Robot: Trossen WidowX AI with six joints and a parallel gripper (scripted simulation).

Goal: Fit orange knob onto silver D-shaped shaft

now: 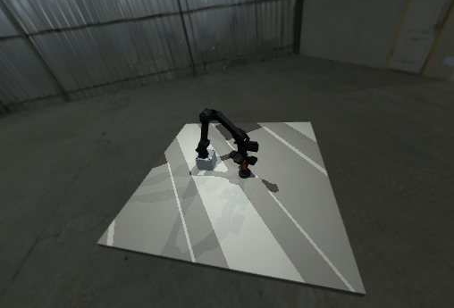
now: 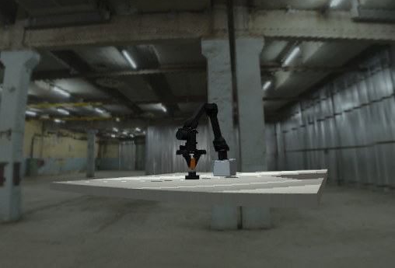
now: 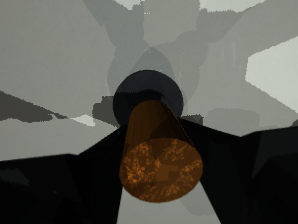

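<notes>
My gripper tip is 40 mm above the dark round pedestal. Also, from my gripper tip: orange knob 30 mm above.
</notes>
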